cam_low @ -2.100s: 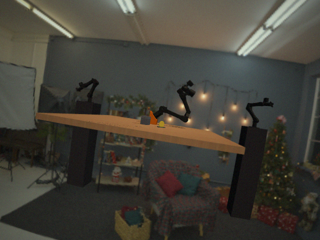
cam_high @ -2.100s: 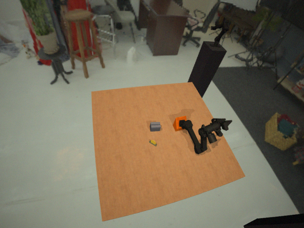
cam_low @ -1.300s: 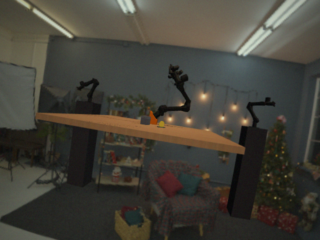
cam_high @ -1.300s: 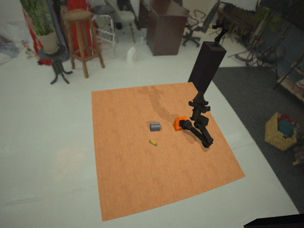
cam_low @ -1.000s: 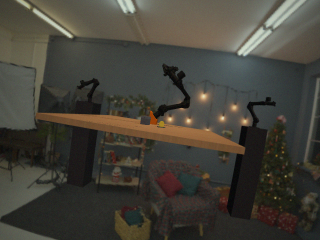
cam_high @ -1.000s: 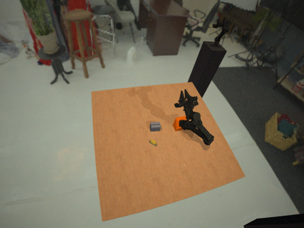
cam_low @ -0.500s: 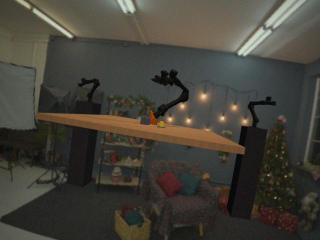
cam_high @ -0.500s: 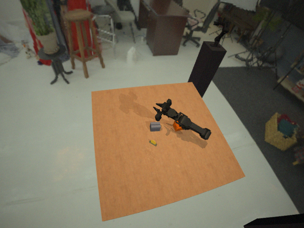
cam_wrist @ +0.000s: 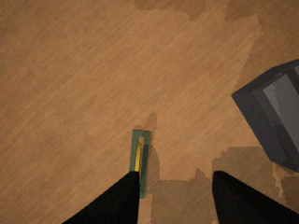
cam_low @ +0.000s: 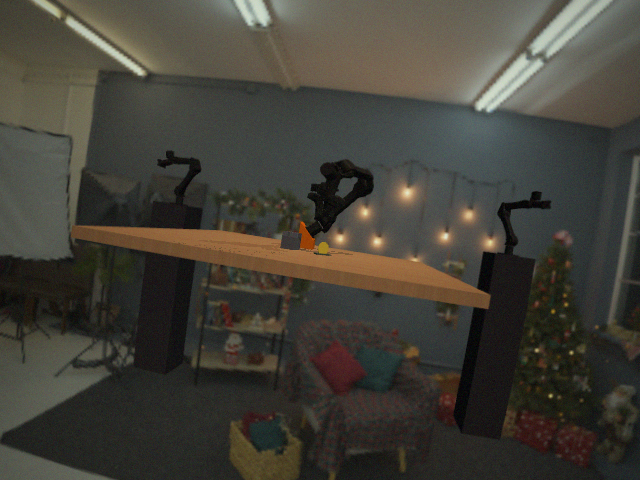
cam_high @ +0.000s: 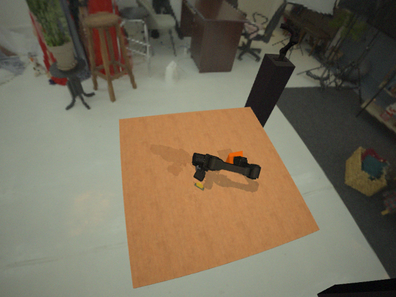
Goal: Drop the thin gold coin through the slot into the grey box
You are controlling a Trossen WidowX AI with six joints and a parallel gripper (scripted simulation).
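Right now my gripper tip is 130 mm above the gold coin, 40 mm to the right of it and 10 mm past it.
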